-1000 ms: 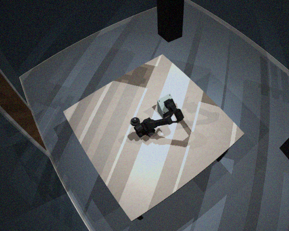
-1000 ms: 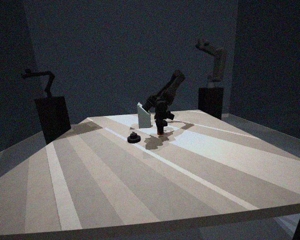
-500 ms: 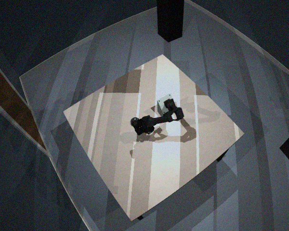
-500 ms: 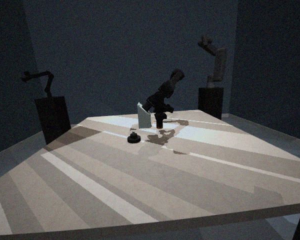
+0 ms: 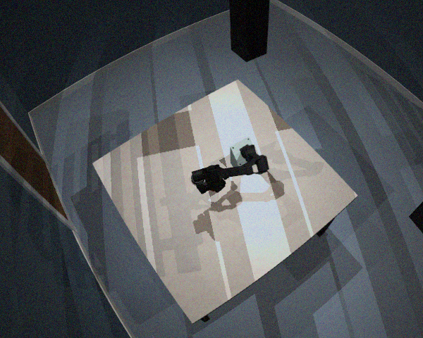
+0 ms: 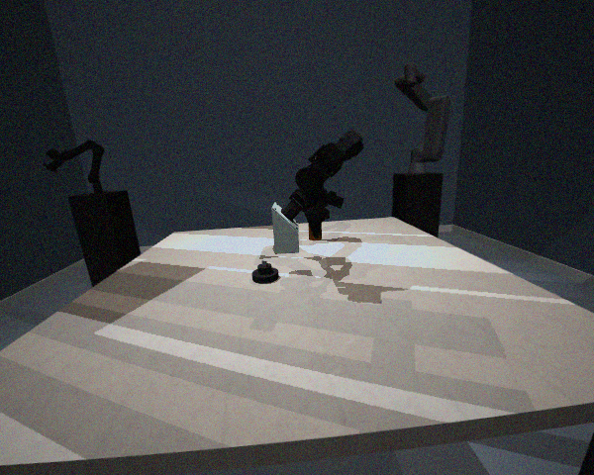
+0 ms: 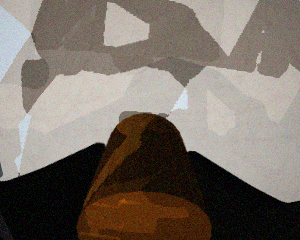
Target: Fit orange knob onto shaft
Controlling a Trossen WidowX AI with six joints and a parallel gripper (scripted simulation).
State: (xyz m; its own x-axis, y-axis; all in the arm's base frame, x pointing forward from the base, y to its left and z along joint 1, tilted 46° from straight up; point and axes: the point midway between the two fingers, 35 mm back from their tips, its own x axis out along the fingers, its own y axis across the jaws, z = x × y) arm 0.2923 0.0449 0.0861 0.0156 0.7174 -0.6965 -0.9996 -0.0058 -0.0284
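Right now my gripper tip is 20 mm short of the round pedestal, 170 mm to the left of it and 90 mm above it. Round my gripper tip: orange knob: 30 mm above.
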